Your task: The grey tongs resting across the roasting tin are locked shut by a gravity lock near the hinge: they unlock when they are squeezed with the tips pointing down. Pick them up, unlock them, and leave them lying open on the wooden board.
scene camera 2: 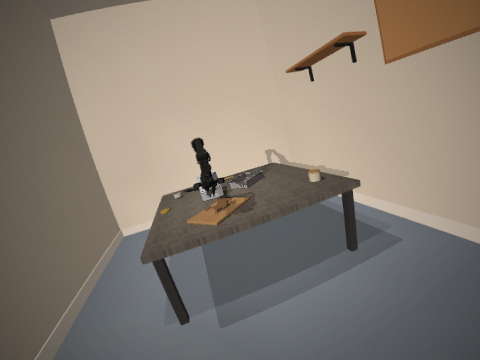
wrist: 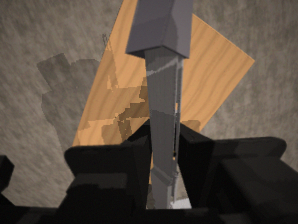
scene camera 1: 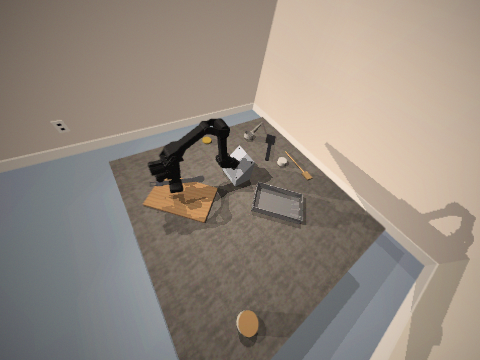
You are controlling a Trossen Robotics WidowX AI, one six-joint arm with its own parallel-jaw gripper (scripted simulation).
Scene:
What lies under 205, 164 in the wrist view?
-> My gripper.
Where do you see a roasting tin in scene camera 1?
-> At 270, 200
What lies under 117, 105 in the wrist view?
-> A wooden board.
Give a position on a wooden board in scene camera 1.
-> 195, 201

